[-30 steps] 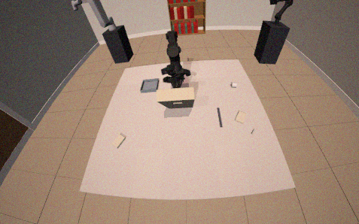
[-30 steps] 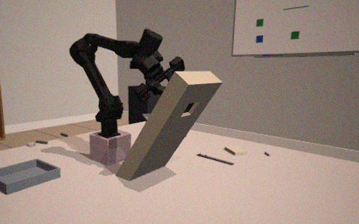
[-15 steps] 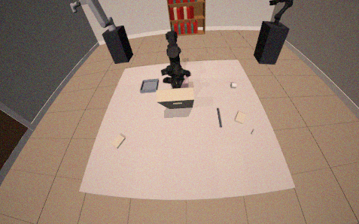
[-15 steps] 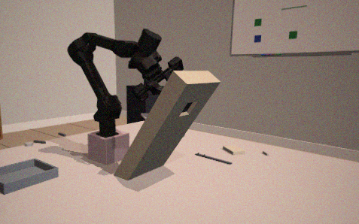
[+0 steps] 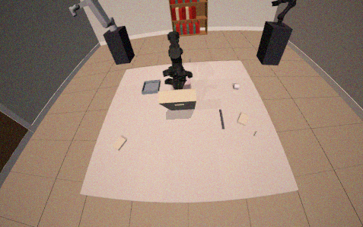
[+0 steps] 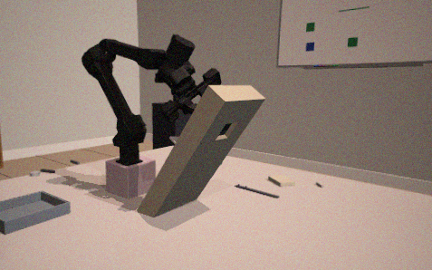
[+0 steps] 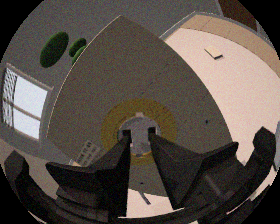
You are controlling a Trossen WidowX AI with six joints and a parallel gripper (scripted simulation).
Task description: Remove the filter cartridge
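Now: the round filter cartridge 2 cm ahead of my gripper tip and 1 cm below it. Round my gripper tip: grey tray 38 cm behind, 31 cm to the right, 28 cm below.
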